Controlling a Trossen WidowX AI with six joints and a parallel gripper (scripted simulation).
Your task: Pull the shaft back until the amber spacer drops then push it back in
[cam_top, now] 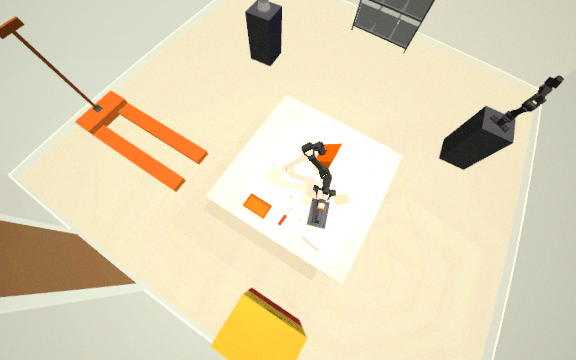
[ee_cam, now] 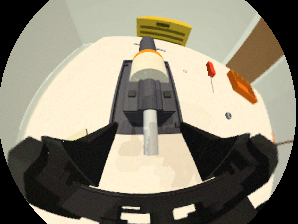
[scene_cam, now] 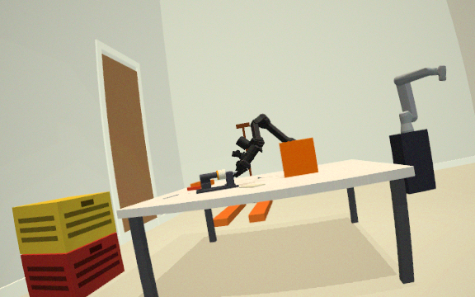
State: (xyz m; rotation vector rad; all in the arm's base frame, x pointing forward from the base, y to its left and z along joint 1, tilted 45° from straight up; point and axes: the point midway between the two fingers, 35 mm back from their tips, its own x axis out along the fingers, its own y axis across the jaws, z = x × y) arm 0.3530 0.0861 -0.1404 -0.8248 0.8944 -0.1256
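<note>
My gripper tip is now 50 mm short of the grey shaft, 10 mm to the right of it and 30 mm below it. Also, from my gripper tip: beige card: 100 mm behind, 150 mm to the left, 50 mm below; white spacer: 70 mm ahead, 20 mm to the left, 20 mm above; dark shaft fixture: 110 mm ahead, 30 mm to the left.
</note>
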